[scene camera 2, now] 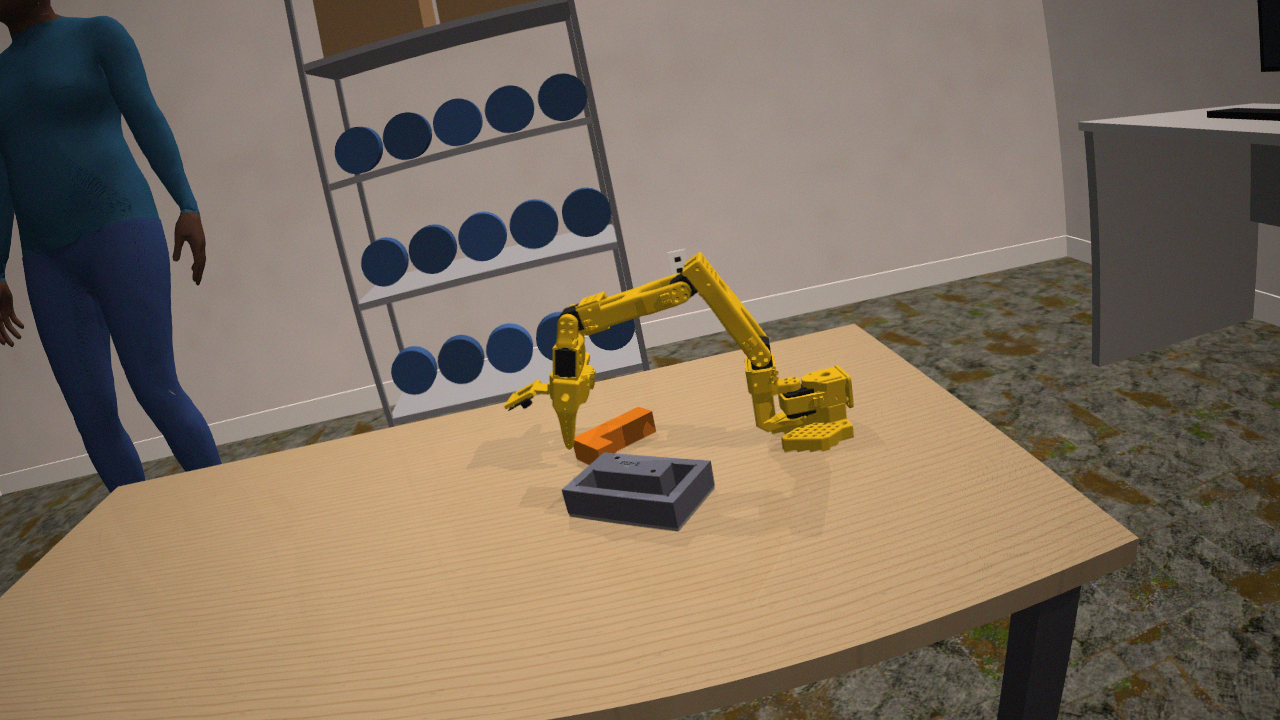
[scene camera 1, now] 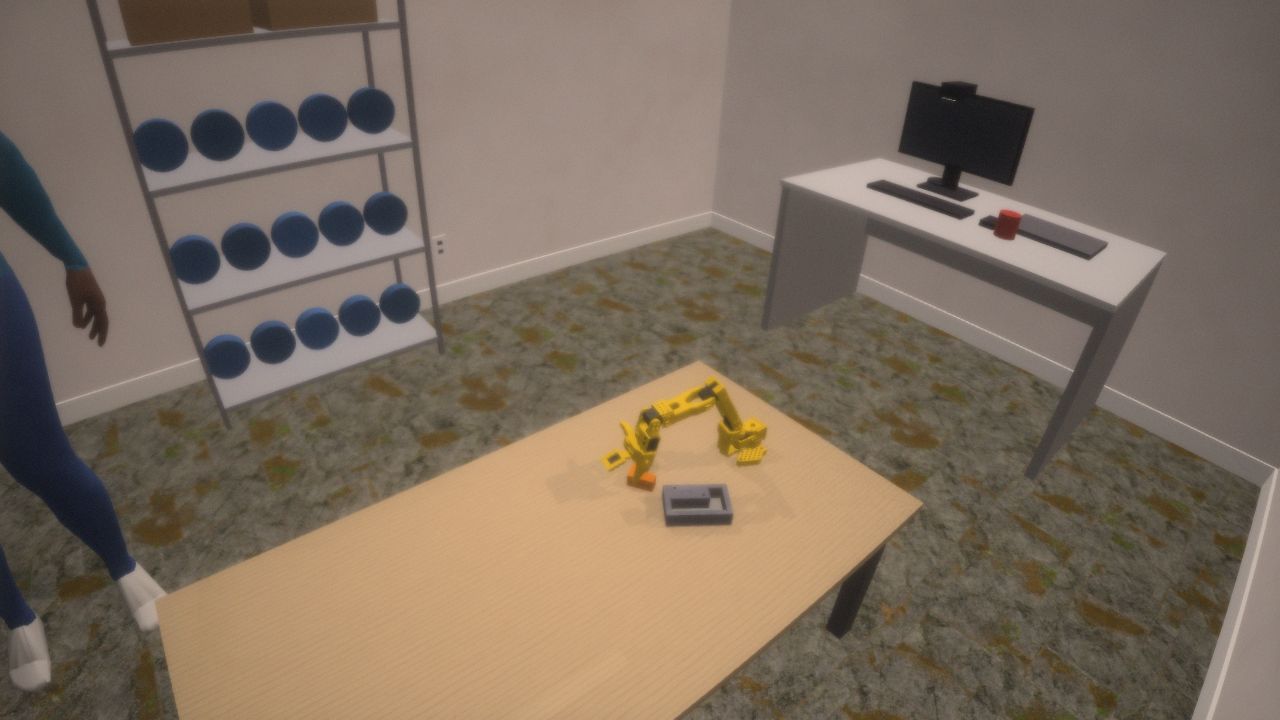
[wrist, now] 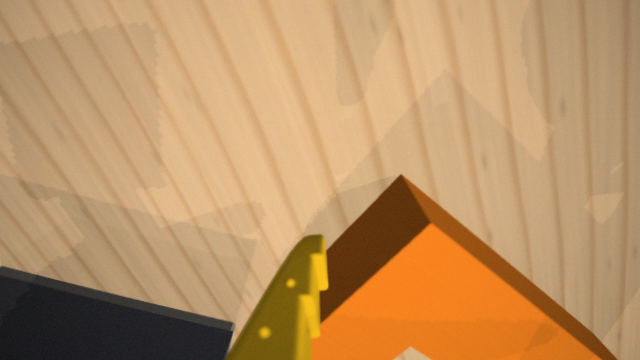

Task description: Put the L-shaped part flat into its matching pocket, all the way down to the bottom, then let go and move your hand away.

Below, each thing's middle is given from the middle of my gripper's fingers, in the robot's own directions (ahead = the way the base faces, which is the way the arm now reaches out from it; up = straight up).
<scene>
I see the orange L-shaped part (scene camera 2: 634, 425) 90 mm below my hand, 30 mm behind it and 20 mm to the left of it. From my hand the other things lie so: grey pocket block (scene camera 2: 663, 493) (180 mm to the left, 90 mm below, 40 mm behind).
</scene>
